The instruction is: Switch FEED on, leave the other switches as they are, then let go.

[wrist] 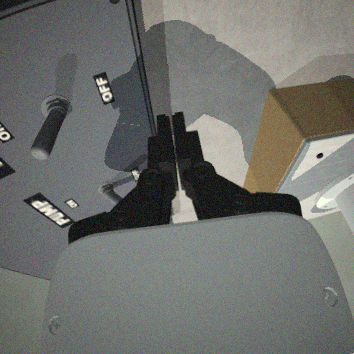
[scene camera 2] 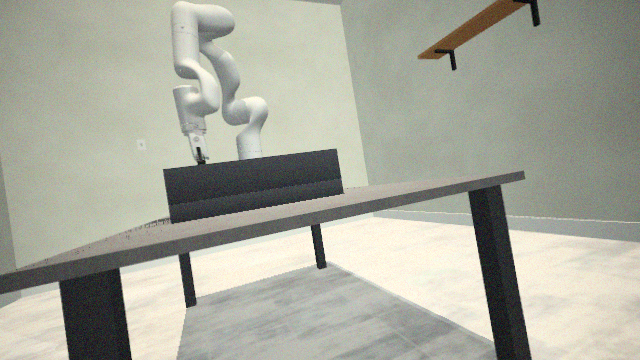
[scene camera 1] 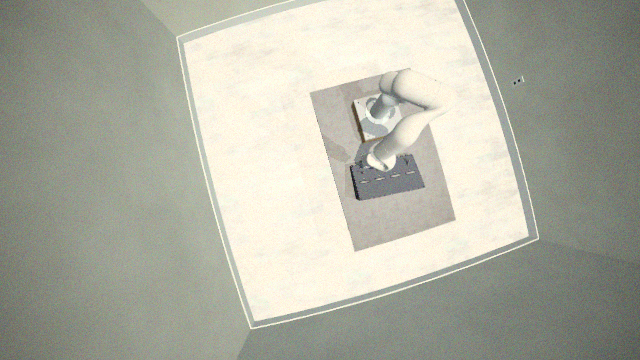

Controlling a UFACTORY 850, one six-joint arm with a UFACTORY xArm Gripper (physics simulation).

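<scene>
The FEED lever (wrist: pixel 46 134) stands on the dark switch panel (wrist: pixel 30 60) (scene camera 1: pixel 392 187) (scene camera 2: pixel 252 172) in the wrist view. Its tip leans to the ON side, nearer the ON label (wrist: pixel 4 133) than the OFF label (wrist: pixel 104 88). Part of the FEED label shows at the left edge. The PUMP lever (wrist: pixel 114 195), above the PUMP label (wrist: pixel 49 210), is partly hidden by the gripper and leans more to the right. My gripper (wrist: pixel 172 130) (scene camera 2: pixel 201 162) is shut and empty, just past the panel's OFF-side edge, apart from the FEED lever. The arm hides it in scene camera 1.
The robot's base block (wrist: pixel 280 145) (scene camera 1: pixel 367 134), brown-sided with a pale top, stands on the table (scene camera 1: pixel 405 220) (scene camera 2: pixel 400 197) beside the panel. Another switch lever (scene camera 1: pixel 408 160) shows at the panel's far end. A wooden shelf (scene camera 2: pixel 475 30) hangs on the wall.
</scene>
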